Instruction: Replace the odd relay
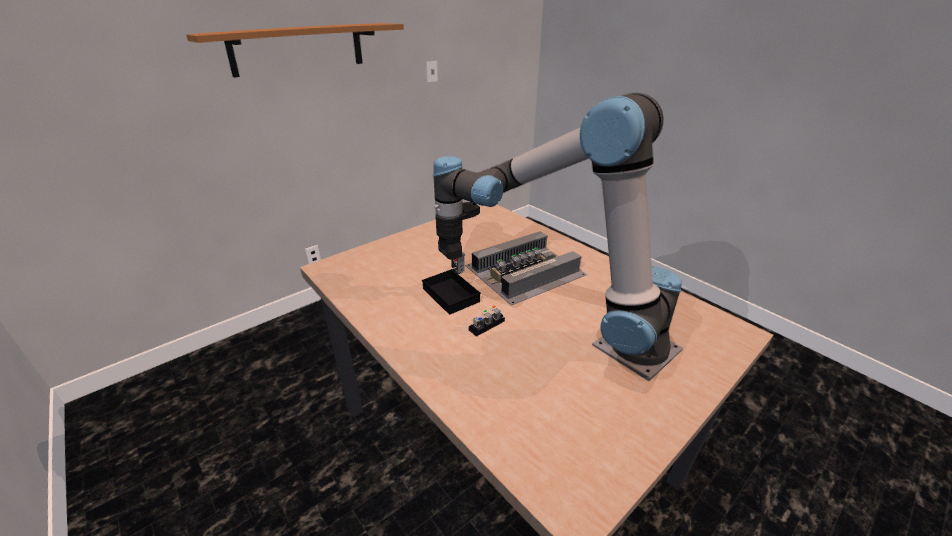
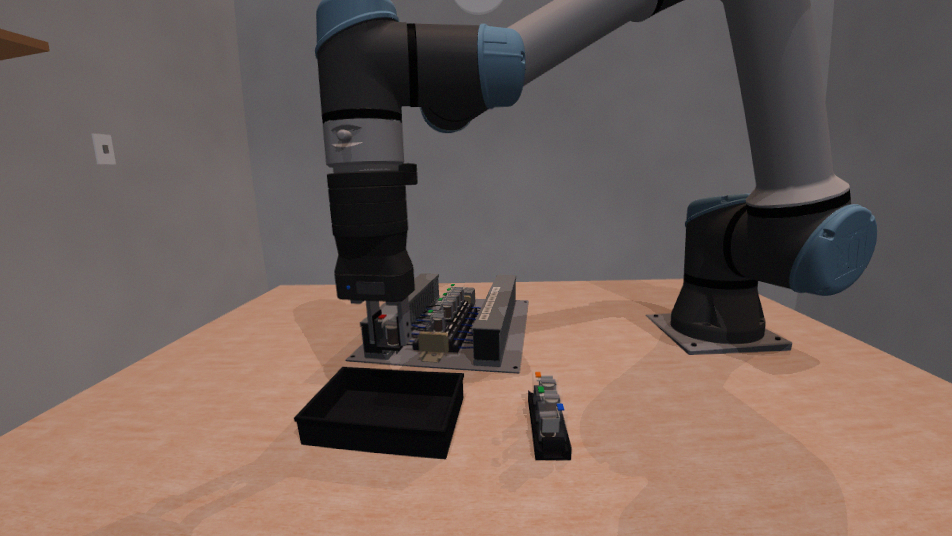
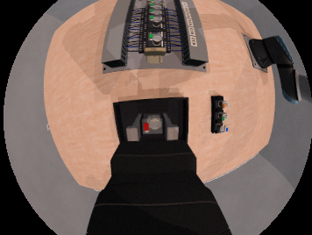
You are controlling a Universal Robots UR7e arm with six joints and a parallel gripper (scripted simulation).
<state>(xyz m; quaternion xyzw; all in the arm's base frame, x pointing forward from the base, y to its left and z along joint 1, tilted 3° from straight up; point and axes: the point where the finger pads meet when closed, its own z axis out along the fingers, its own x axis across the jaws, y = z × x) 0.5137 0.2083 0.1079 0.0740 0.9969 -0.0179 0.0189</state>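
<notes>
My hand is 1 cm short of the black tray, 3 cm to the right of it and 9 cm above it. From my hand the other things lie so: relay: 1 cm below.
</notes>
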